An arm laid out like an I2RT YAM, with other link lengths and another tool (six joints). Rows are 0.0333 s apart.
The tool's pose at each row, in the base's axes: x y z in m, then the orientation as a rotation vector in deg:
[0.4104 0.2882 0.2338 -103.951 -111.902 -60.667]
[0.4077 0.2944 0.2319 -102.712 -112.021 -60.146]
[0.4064 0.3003 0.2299 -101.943 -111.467 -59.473]
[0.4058 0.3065 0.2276 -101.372 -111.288 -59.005]
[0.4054 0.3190 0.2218 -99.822 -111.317 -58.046]
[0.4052 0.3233 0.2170 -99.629 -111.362 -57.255]
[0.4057 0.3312 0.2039 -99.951 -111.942 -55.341]
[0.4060 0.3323 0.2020 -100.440 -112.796 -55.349]
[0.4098 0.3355 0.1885 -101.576 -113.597 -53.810]
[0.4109 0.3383 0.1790 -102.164 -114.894 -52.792]
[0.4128 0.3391 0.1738 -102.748 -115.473 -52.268]
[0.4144 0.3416 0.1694 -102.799 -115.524 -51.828]
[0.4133 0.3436 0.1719 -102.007 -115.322 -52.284]
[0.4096 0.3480 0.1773 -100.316 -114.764 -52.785]
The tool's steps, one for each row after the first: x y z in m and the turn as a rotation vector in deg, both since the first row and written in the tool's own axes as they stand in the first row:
[0.0039 -0.0035 0.0047 0.902 0.627 -0.284]
[0.0072 -0.0057 0.0096 1.788 1.265 0.028]
[0.0105 -0.0073 0.0152 2.392 1.625 0.097]
[0.0162 -0.0102 0.0274 3.750 2.395 -0.133]
[0.0163 -0.0122 0.0336 4.373 2.321 -0.047]
[0.0137 -0.0164 0.0481 5.442 1.377 0.056]
[0.0133 -0.0167 0.0502 5.081 0.622 -0.385]
[0.0063 -0.0177 0.0627 5.464 -0.878 -0.299]
[0.0021 -0.0199 0.0715 5.657 -2.169 -0.803]
[-0.0010 -0.0198 0.0762 5.634 -2.965 -0.931]
[-0.0022 -0.0198 0.0813 5.892 -3.132 -0.864]
[0.0011 -0.0202 0.0806 5.997 -2.415 -1.029]
[0.0085 -0.0221 0.0788 6.547 -0.936 -1.211]

